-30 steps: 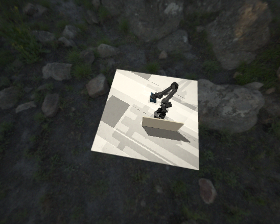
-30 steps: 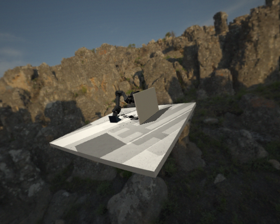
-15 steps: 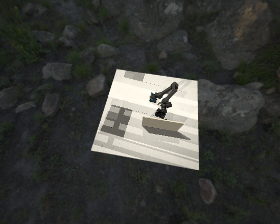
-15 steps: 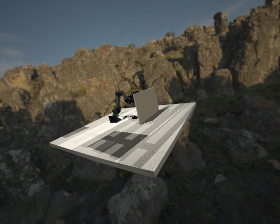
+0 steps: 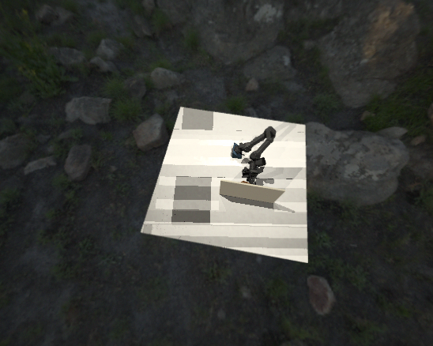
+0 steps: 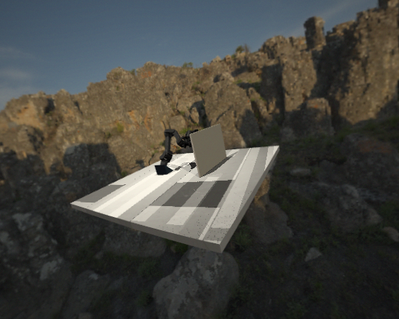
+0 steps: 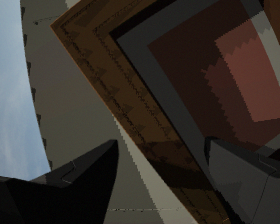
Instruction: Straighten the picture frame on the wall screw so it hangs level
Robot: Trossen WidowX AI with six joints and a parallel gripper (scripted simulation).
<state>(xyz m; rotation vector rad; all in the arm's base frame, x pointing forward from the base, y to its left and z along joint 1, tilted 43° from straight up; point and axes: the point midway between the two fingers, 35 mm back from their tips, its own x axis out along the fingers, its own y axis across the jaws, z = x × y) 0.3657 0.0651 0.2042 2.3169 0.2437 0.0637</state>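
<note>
Now: the brown wooden picture frame 10 mm ahead of my gripper tip, 30 mm to the right of it and 50 mm below it. From my gripper tip the other things lie so: wall panel 20 mm ahead, 60 mm below.
</note>
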